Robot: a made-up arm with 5 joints. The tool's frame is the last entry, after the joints. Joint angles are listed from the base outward.
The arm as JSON. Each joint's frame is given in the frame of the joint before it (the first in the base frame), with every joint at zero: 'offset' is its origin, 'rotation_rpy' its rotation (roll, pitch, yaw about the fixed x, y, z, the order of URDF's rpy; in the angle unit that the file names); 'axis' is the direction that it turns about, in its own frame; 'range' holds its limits. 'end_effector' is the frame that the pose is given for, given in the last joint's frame.
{
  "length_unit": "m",
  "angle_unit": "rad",
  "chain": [
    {
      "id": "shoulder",
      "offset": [
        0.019,
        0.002,
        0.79
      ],
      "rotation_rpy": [
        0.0,
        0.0,
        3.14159
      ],
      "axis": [
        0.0,
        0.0,
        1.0
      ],
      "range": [
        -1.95,
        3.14
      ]
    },
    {
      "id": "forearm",
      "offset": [
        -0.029,
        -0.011,
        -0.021
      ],
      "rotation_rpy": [
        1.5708,
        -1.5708,
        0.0
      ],
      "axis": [
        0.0,
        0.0,
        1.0
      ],
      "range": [
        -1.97,
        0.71
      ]
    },
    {
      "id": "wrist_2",
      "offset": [
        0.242,
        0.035,
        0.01
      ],
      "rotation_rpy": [
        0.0,
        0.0,
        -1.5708
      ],
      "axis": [
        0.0,
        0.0,
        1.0
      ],
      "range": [
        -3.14,
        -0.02
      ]
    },
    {
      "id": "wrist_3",
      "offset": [
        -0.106,
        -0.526,
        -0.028
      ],
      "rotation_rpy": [
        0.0,
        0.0,
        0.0
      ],
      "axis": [
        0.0,
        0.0,
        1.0
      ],
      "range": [
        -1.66,
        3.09
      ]
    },
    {
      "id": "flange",
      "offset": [
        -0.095,
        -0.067,
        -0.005
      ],
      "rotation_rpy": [
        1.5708,
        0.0,
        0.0
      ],
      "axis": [
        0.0,
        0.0,
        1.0
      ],
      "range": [
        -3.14,
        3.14
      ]
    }
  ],
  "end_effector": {
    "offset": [
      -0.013,
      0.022,
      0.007
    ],
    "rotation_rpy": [
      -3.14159,
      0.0,
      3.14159
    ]
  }
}
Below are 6 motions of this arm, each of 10 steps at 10 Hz.
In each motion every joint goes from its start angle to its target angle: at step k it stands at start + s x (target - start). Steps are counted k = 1, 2, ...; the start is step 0. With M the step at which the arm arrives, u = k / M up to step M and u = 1 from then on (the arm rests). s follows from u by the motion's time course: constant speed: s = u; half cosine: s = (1 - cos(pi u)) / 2; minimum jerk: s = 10 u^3 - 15 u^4 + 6 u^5.
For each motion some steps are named. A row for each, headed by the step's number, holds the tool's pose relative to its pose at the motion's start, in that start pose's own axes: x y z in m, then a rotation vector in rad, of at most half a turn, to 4 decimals.
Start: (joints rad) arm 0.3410 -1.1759 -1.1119 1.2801 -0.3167
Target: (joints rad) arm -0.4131 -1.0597 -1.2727 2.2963 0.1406
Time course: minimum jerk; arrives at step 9
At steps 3, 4, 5, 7, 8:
3: -0.0221 -0.0383 -0.0130 -0.0663 0.2296 -0.1934
4: -0.0481 -0.0708 -0.0172 -0.1283 0.4238 -0.3849
5: -0.0822 -0.1024 -0.0132 -0.1974 0.6275 -0.6145
7: -0.1408 -0.1365 0.0096 -0.2975 0.9217 -0.9995
8: -0.1527 -0.1407 0.0164 -0.3156 0.9784 -1.0809

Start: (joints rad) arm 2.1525 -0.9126 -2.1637 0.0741 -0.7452
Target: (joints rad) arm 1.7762 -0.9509 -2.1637 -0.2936 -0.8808
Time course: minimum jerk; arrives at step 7
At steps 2, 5, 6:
2: 0.0156 0.0076 0.0071 -0.0446 -0.0387 0.0737
5: 0.0842 0.0649 0.0424 -0.2409 -0.2479 0.4381
6: 0.0941 0.0776 0.0484 -0.2707 -0.2871 0.5000

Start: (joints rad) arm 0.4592 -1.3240 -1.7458 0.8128 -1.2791
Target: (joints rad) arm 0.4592 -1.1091 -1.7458 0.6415 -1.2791
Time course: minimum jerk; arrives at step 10
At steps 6, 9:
6: -0.0098 0.0326 -0.0984 0.0285 0.0086 0.0000
9: -0.0156 0.0518 -0.1412 0.0414 0.0124 0.0000

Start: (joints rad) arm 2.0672 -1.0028 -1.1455 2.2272 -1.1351
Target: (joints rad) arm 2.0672 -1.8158 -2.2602 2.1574 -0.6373
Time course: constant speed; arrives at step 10
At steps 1, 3, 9, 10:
1: -0.0336 0.0738 0.0611 -0.1790 -0.0888 -0.0496
3: -0.1153 0.2522 0.1348 -0.5234 -0.2930 -0.1448
9: -0.3693 0.8033 -0.1132 -1.4296 -1.1088 -0.3197
10: -0.3967 0.8624 -0.2164 -1.5585 -1.2722 -0.3191

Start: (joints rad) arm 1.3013 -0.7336 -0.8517 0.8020 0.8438
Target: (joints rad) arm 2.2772 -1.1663 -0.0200 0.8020 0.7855
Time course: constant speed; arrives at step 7
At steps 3, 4, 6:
3: -0.2603 0.0359 -0.0568 0.0569 0.3126 0.3456
4: -0.3493 0.0279 -0.0618 0.0714 0.4060 0.4711
6: -0.5189 -0.0195 -0.0564 0.0952 0.5743 0.7363

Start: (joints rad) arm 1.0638 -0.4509 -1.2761 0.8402 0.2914
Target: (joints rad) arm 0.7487 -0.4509 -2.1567 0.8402 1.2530
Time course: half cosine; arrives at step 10
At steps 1, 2, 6, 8, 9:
1: 0.0088 -0.0025 0.0125 0.0007 -0.0224 -0.0283
2: 0.0327 -0.0099 0.0499 0.0051 -0.0874 -0.1098
6: 0.1164 -0.0572 0.3809 0.1721 -0.5939 -0.6903
8: 0.0917 -0.0618 0.5314 0.3270 -0.8066 -0.8989
9: 0.0779 -0.0604 0.5722 0.3804 -0.8637 -0.9505

